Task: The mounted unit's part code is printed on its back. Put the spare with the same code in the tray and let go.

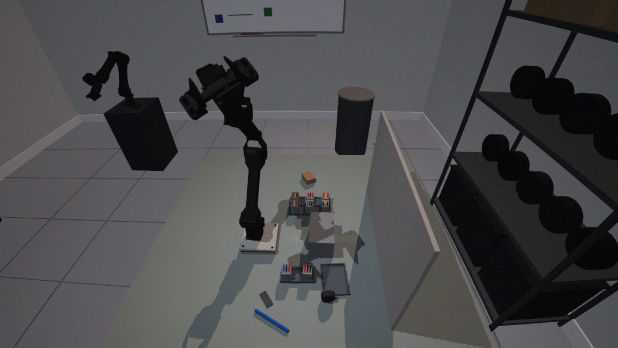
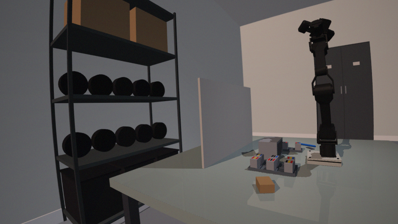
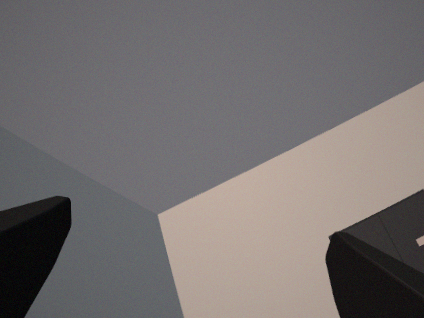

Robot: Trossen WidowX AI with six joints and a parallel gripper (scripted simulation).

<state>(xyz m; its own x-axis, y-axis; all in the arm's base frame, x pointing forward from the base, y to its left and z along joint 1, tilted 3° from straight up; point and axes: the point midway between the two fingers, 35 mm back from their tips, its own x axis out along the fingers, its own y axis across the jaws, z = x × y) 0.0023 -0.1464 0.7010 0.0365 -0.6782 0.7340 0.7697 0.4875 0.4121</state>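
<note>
Right now the low grey holder is 76 cm below my gripper tip, 16 cm ahead of it and 1 cm to the right of it. From my gripper tip the other things lie so: upright partition panel 54 cm below, 50 cm ahead, 15 cm to the left; blue pen 76 cm below, 19 cm to the right, 9 cm ahead; grey mounted unit 71 cm below, 25 cm ahead, 16 cm to the left.
</note>
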